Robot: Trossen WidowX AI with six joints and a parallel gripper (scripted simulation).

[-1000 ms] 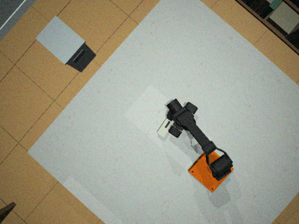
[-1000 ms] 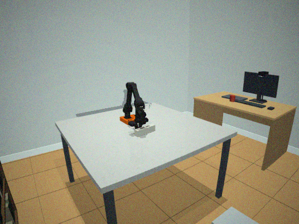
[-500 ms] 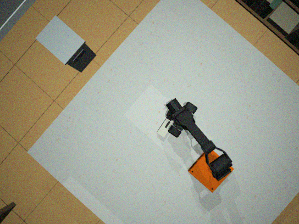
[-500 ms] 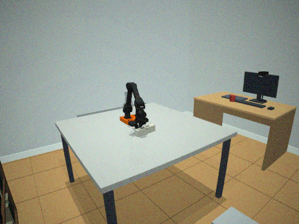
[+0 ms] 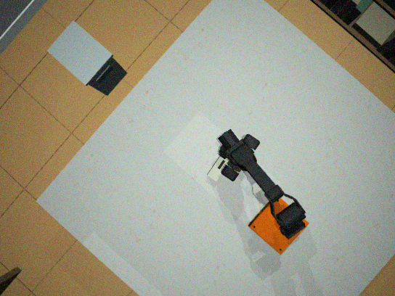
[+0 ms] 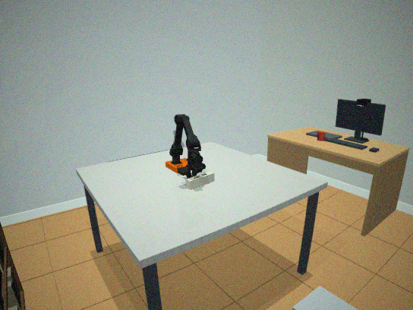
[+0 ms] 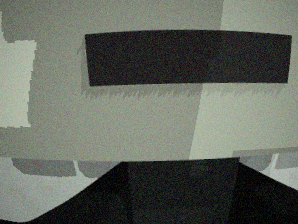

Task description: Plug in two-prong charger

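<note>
Now: gripper tip 20 mm short of the black two-prong charger and 10 mm below it.
</note>
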